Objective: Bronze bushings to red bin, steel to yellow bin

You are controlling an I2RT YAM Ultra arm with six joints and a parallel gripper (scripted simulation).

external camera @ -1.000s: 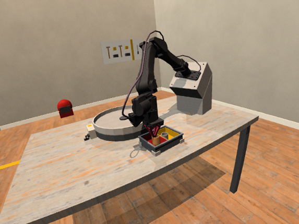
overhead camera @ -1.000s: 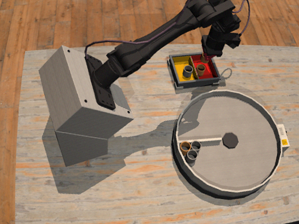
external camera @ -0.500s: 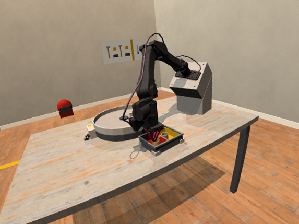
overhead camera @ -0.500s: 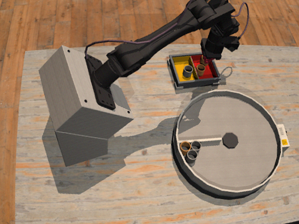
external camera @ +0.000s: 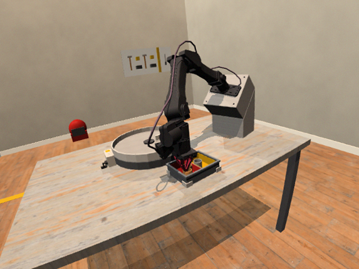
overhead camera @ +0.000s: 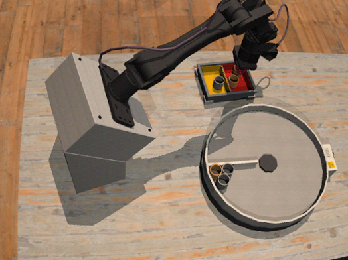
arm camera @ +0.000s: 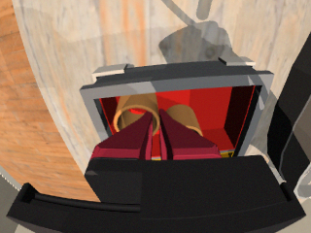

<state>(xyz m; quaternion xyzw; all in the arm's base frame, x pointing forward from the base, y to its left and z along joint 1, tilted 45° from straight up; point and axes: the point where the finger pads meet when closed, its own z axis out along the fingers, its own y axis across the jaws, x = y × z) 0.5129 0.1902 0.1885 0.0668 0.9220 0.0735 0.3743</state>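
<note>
Right now the red bin is 1 cm behind my hand, 2 cm to the right of it and 3 cm below it. Round my hand: turntable 2 cm behind, 37 cm to the right, 1 cm above; then two-part bin tray 6 cm behind, 2 cm to the right, 2 cm below; then yellow bin 10 cm behind, 2 cm to the right, 3 cm below.
</note>
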